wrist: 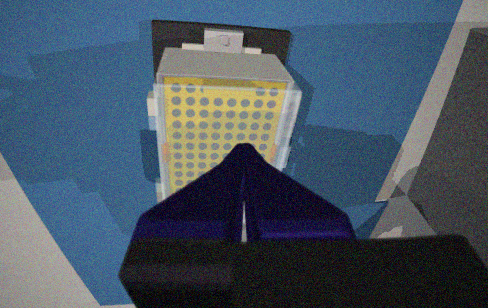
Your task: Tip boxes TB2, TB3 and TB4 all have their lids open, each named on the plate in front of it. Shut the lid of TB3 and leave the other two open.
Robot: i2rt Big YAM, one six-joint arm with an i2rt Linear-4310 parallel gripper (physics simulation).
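Frame: origin at the arm's base, x ahead, y left, z up, level; metres.
Seen in the pictures: gripper, fingertip midpoint: (243, 154).
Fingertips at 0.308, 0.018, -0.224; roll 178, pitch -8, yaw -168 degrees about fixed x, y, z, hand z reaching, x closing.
Note:
Pixels of each thing's top centre, then the offset from my fingertips to it, as dx, dy, dz. "spot": a spot on its surface instead. Level surfaces: height alone.
- tip box at its top centre: (240, 169) -0.012, +0.044, -0.041
- dark base at a spot on its surface: (170, 36) spot: +0.044, -0.020, -0.110
- light grey block at a spot on its surface: (223, 40) spot: +0.006, -0.025, -0.100
- blue mat at its surface level: dz -0.119
A tip box (225, 65) with grey walls and a yellow rack of round holes stands at the upper middle. Its clear lid (295, 107) lies over the rack, with the holes showing pale through it. The lid's edge overhangs the walls a little at the right; whether it is fully seated cannot be told. No name plate shows, so I cannot read which box this is. My gripper (243, 154) is shut and empty, its dark blue tips over the lower middle of the box in this view, hiding its near part. Whether they touch the lid is unclear.
A dark base (170, 36) with a light grey block (223, 40) on it shows behind the box. A blue mat (85, 110) lies under them. A dark grey surface (455, 150) is at the right, and a clear, pale-edged part (402, 215) shows at the lower right.

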